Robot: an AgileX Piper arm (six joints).
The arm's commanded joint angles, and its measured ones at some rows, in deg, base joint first. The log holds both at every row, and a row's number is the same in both.
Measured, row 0:
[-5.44, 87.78, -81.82, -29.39, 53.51, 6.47]
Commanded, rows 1 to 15:
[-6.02, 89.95, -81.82, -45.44, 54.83, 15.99]
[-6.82, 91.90, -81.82, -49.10, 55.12, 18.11]
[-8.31, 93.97, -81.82, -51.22, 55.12, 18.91]
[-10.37, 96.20, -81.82, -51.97, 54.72, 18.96]
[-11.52, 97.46, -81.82, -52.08, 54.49, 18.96]
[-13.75, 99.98, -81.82, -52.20, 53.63, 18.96]
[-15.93, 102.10, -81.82, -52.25, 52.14, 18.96]
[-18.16, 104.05, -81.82, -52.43, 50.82, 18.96]
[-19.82, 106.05, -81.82, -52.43, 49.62, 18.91]
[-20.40, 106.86, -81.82, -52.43, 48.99, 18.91]
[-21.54, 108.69, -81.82, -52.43, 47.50, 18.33]
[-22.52, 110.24, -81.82, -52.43, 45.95, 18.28]
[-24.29, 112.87, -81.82, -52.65, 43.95, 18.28]
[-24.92, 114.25, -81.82, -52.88, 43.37, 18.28]
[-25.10, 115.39, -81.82, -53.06, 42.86, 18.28]
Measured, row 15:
[-24.35, 114.08, -81.82, -51.74, 44.12, 18.45]
